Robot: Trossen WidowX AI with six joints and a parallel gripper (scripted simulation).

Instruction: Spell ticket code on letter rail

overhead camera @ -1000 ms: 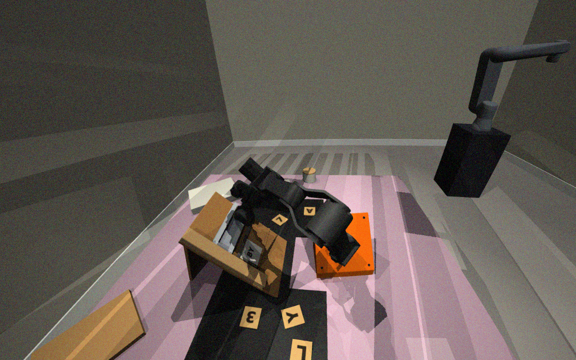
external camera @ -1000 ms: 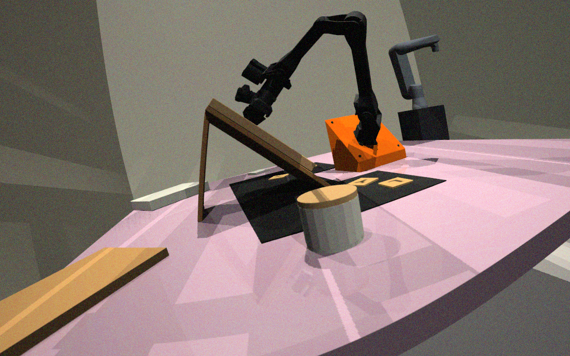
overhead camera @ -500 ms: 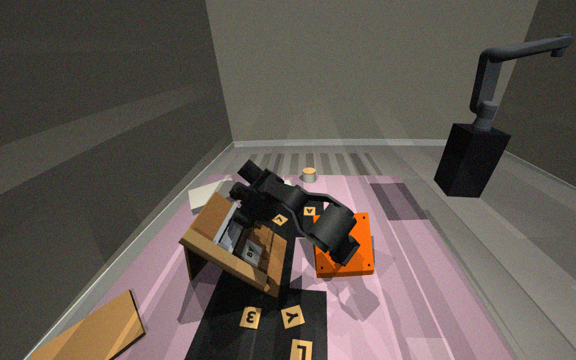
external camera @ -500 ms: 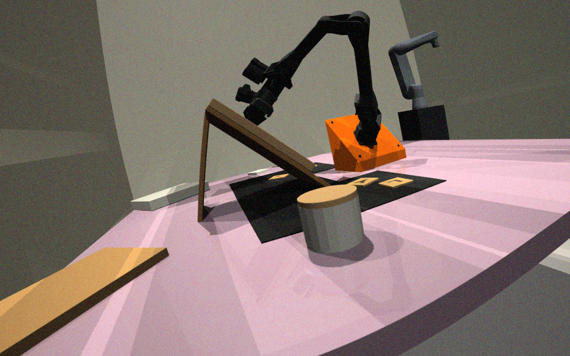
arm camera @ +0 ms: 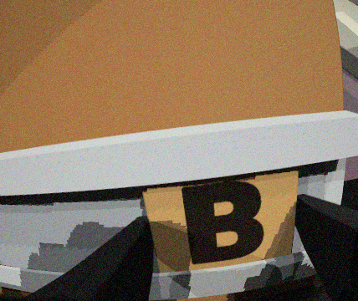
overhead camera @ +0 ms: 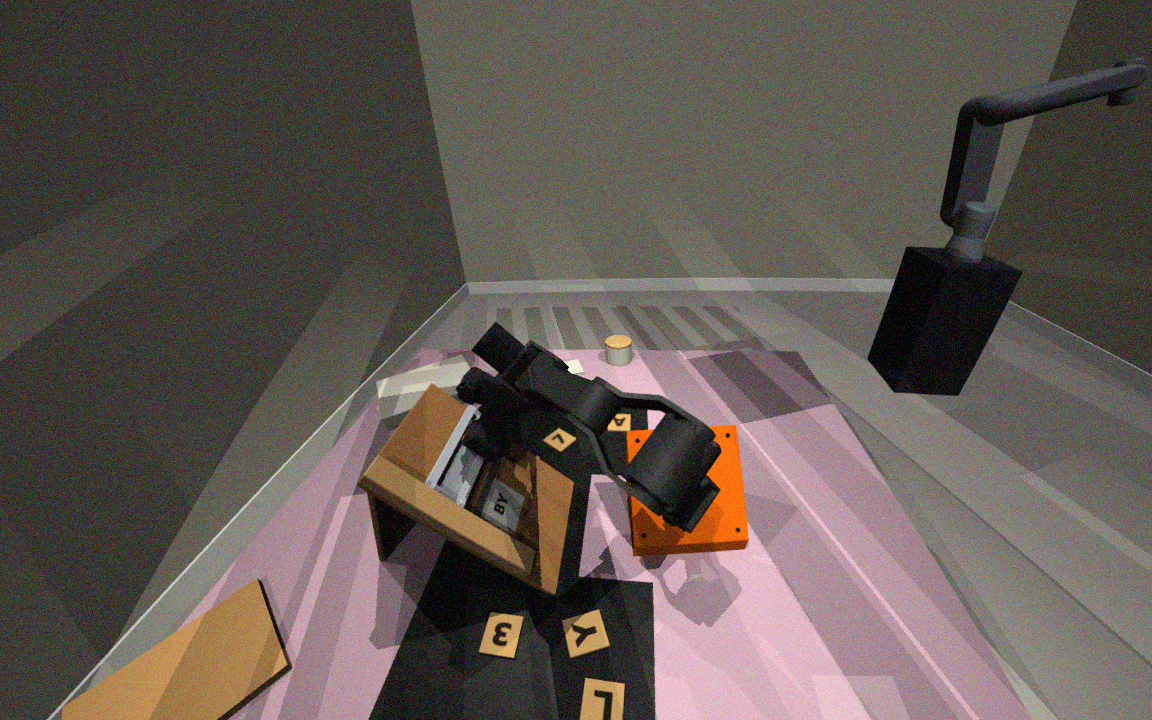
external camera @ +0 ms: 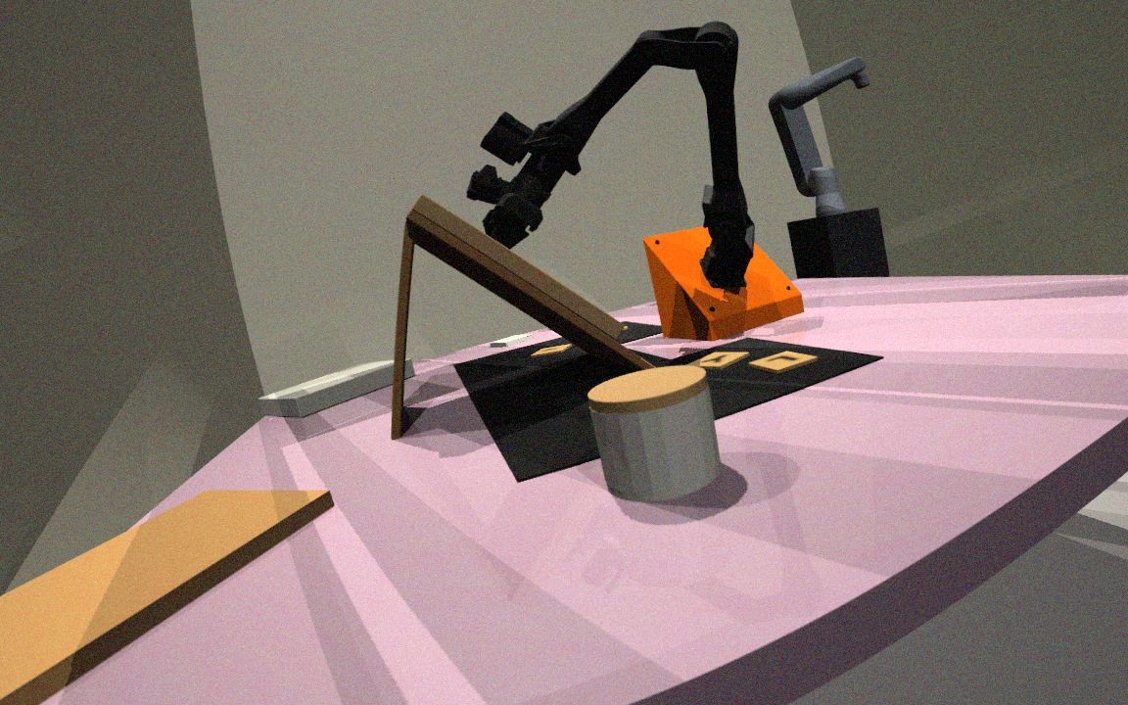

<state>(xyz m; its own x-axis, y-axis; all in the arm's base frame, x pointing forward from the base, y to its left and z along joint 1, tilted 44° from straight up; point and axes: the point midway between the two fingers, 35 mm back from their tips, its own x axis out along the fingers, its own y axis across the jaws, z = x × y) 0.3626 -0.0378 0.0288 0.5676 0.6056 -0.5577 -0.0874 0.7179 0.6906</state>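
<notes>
The white ticket lies 7 cm behind my gripper tip, 8 cm to the left of it and 7 cm below it. From my gripper tip the other things lie so: black mat 17 cm behind, 2 cm to the left, 18 cm below; b tile right at my gripper tip; 7 tile 10 cm behind, 19 cm to the right, 17 cm below.
</notes>
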